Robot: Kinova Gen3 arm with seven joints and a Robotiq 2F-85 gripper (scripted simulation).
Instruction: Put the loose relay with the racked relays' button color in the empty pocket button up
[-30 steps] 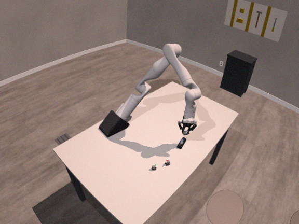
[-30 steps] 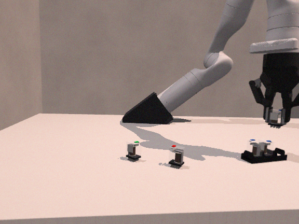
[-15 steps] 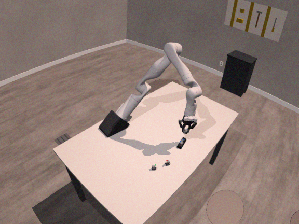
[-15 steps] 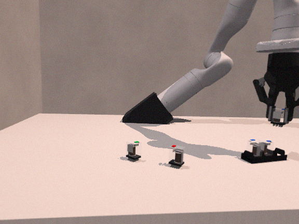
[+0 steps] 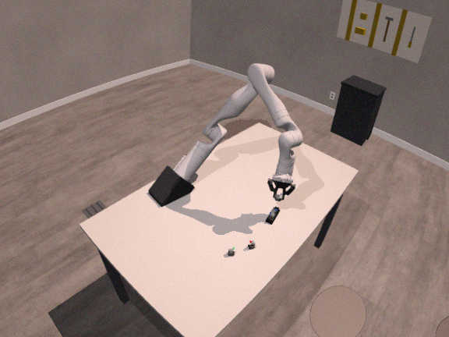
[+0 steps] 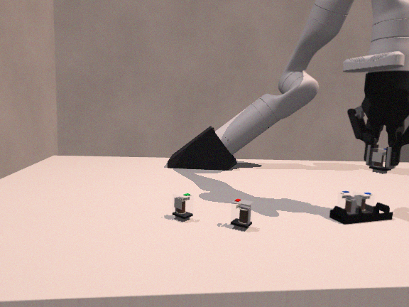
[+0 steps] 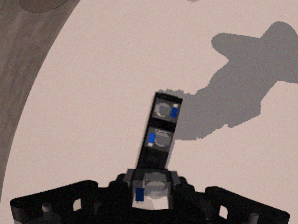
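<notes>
Right now the black rack is 1 cm ahead of my hand, 3 cm to the right of it and 10 cm below it.
</notes>
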